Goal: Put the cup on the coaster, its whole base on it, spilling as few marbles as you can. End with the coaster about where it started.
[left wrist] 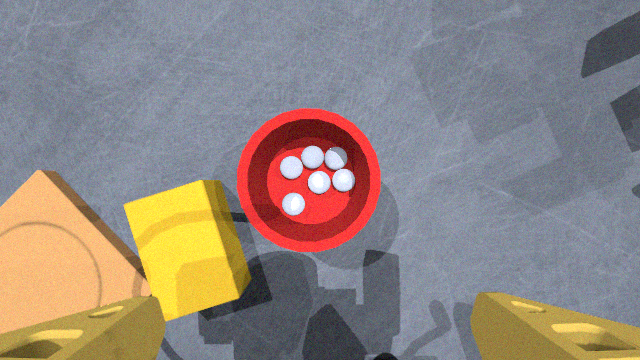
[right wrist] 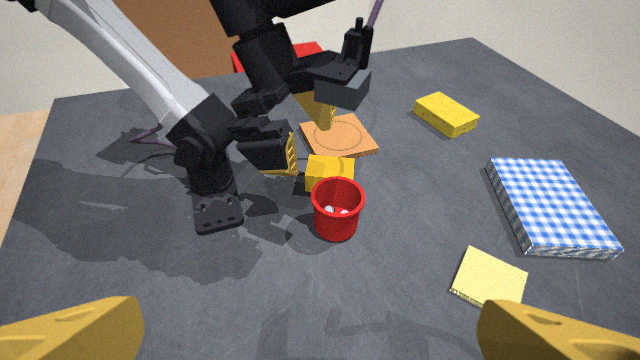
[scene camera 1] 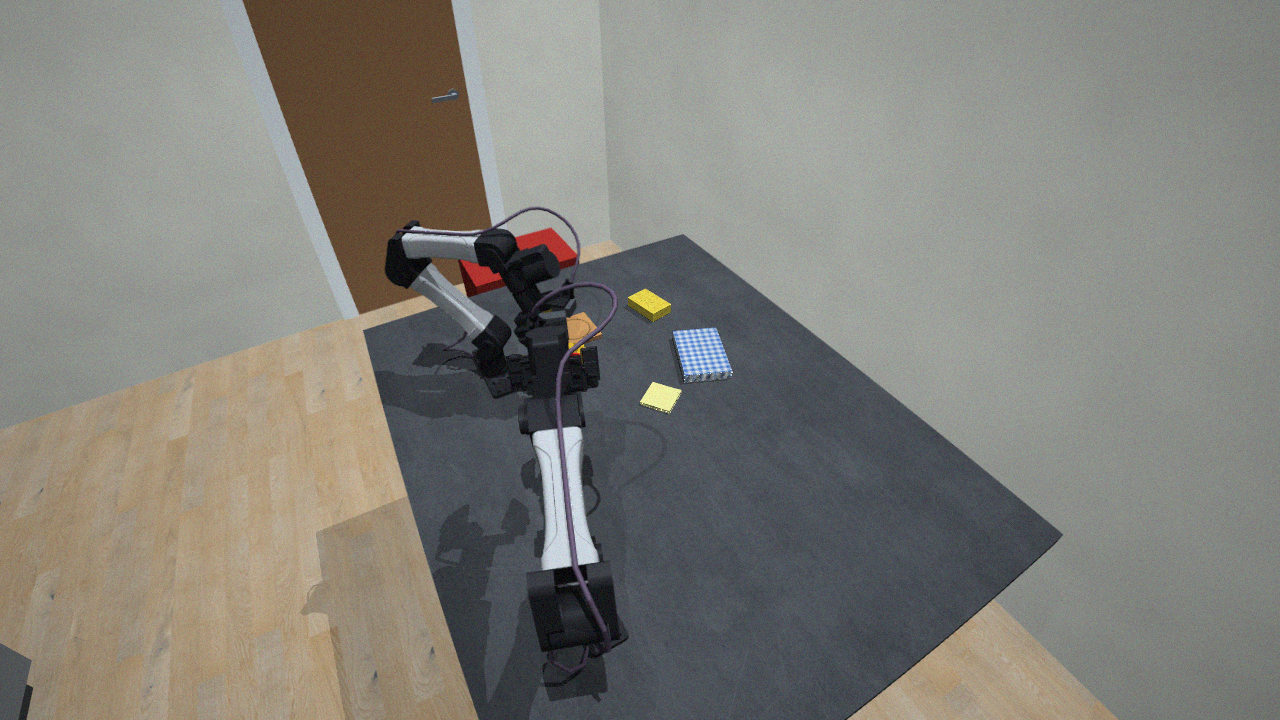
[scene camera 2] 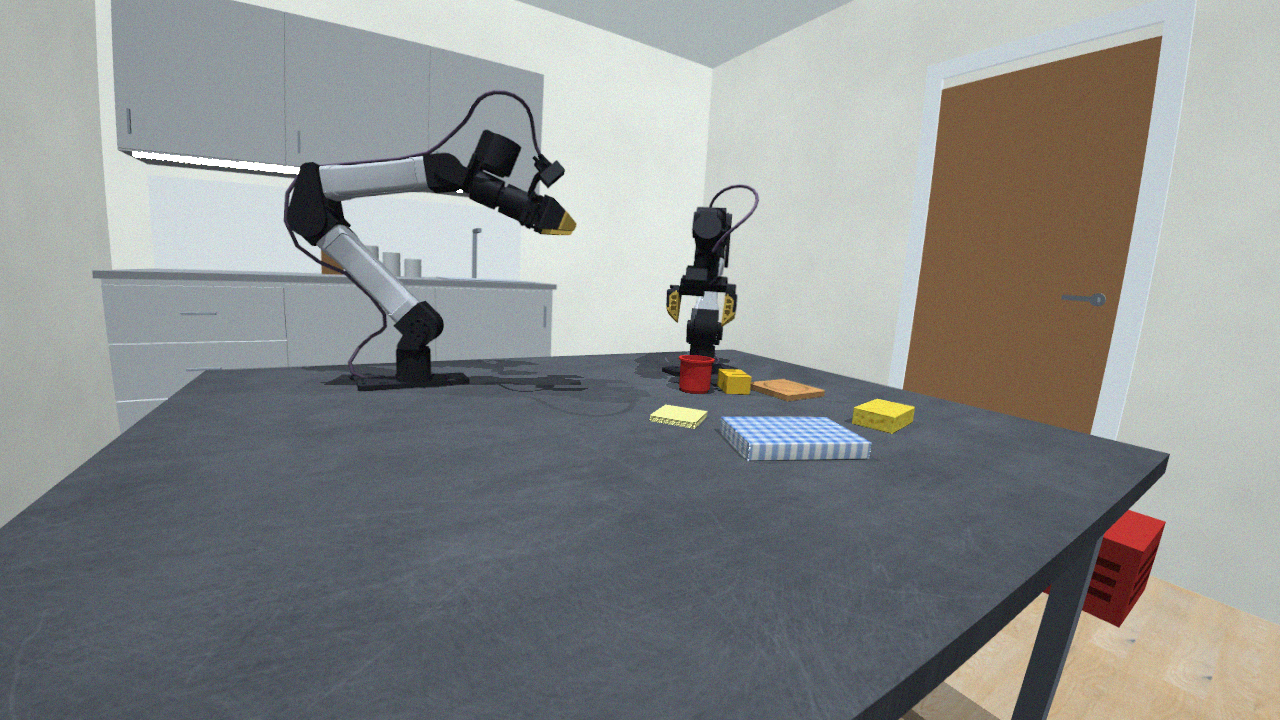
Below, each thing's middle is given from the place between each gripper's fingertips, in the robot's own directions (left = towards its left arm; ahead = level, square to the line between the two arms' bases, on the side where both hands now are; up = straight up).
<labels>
Right now my left hand point(scene camera 2: 699, 323) is 11 cm above the red cup point(scene camera 2: 695, 371), 4 cm short of it and 2 cm to the left of it. Round my left hand: yellow sponge point(scene camera 2: 886, 416): 33 cm ahead, 19 cm to the left, 13 cm below; then yellow block point(scene camera 2: 732, 381): 13 cm below, 7 cm to the left, 5 cm ahead.
Now: the red cup 100 mm ahead of my right hand point(scene camera 2: 573, 229), 250 mm to the left of it and 280 mm below it. From my right hand the other things lie so: yellow sponge 400 mm ahead, 460 mm to the left, 300 mm below; yellow block 120 mm ahead, 340 mm to the left, 300 mm below.
</labels>
